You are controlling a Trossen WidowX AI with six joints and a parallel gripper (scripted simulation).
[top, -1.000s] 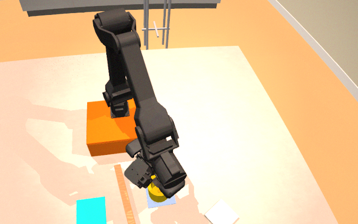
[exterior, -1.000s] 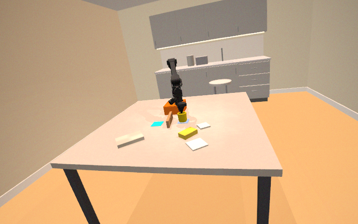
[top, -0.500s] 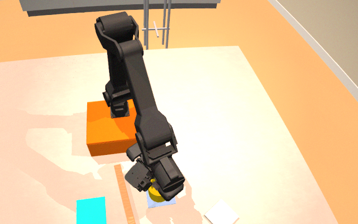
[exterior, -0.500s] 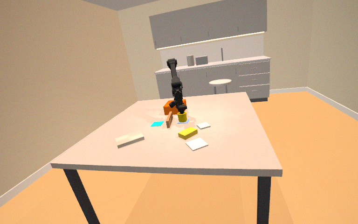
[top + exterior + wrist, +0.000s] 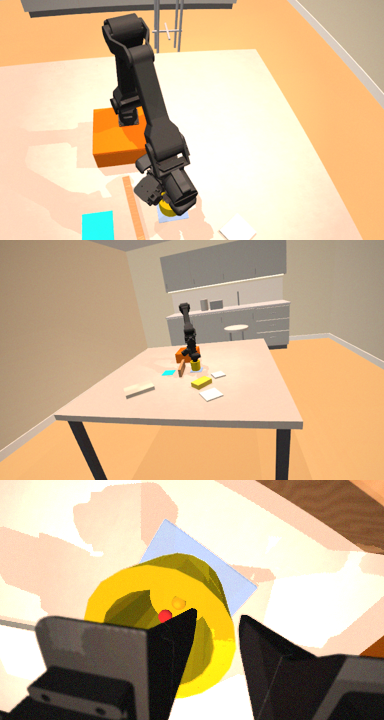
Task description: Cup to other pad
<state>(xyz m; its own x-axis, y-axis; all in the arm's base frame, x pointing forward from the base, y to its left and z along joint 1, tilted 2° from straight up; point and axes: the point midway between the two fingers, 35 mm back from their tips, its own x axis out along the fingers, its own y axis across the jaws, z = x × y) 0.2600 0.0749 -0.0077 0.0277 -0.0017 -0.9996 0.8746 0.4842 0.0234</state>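
The pale blue pad is 5 cm below my gripper tip, 2 cm to the left of it and 2 cm ahead of it. The rest, counted from my gripper tip: red marble 3 cm to the left, 3 cm ahead, 2 cm below; then green marble 3 cm to the left, 2 cm below, 1 cm ahead; then yellow cup 2 cm ahead, 1 cm to the left.
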